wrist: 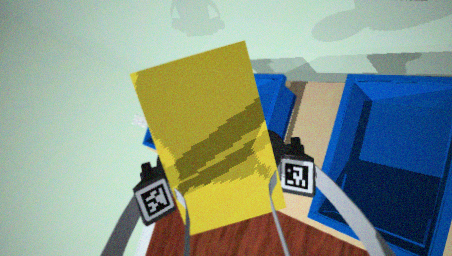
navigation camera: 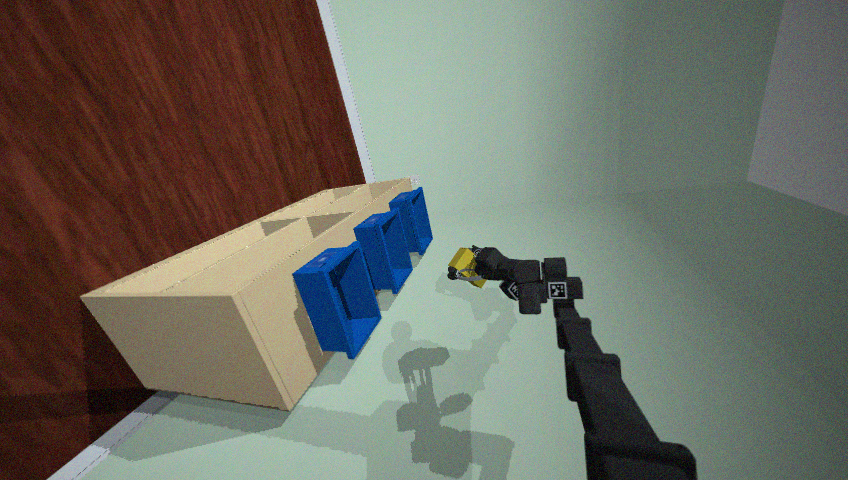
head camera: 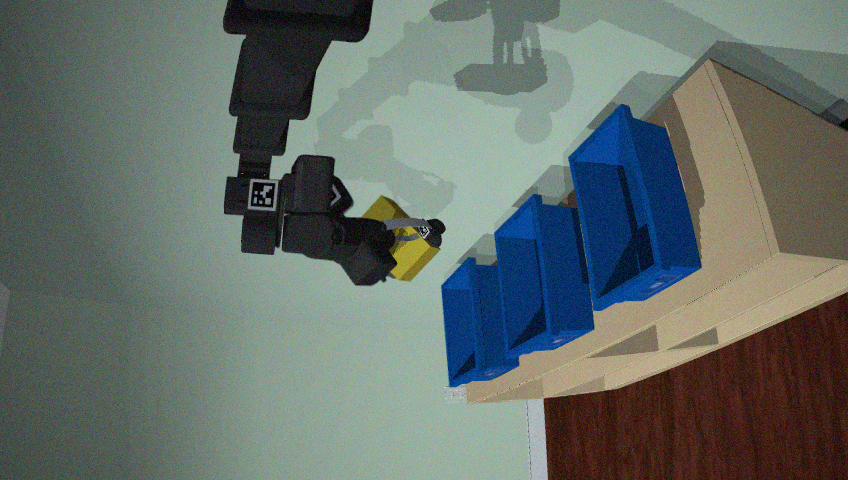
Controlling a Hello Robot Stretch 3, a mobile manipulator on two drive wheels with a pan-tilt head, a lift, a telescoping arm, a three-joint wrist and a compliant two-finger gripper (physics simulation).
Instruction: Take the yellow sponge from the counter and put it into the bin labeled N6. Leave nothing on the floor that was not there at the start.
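Frame: origin at the robot's base, x ahead, y left, z up, level; centimetres.
Seen in the pictures: gripper, fingertip midpoint: (wrist: 222,154) (navigation camera: 459,261) (head camera: 414,251).
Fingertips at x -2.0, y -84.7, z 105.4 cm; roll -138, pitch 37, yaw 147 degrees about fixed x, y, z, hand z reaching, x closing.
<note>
Offsets run from my fingertips to a thing's top centre. Level surfaces: height alone.
The yellow sponge @[dz +9.1, dx -1.6, dy +1.2 cm] (head camera: 414,258) (navigation camera: 461,260) (wrist: 210,100) is tilted between the two fingertips of my gripper (head camera: 411,252) (navigation camera: 464,261) (wrist: 222,154), which is shut on it. In the head view the sponge is left of the row of bins, apart from them. Three blue open bins stand in a row: a near one @[dz -32.4, dx -9.5, dy +3.6 cm] (head camera: 672,196) (navigation camera: 315,291), a middle one @[dz -32.4, dx +3.6, dy -28.7 cm] (head camera: 565,279) (navigation camera: 371,243) and a far one @[dz -32.4, dx +16.6, dy -60.9 cm] (head camera: 490,321) (navigation camera: 404,208). Their front labels are too small to read, so I cannot tell which is N6. The sponge hides part of a bin in the wrist view. The counter does not show.
The bins are on a light wooden shelf unit (head camera: 779,196) (navigation camera: 178,333) against a pale green wall (head camera: 178,368) (navigation camera: 476,118). Dark red wooden floor @[dz -105.4 cm] (head camera: 684,416) (navigation camera: 178,118) lies in front. My black arm (head camera: 276,77) (navigation camera: 612,392) reaches along the wall, where shadows fall.
</note>
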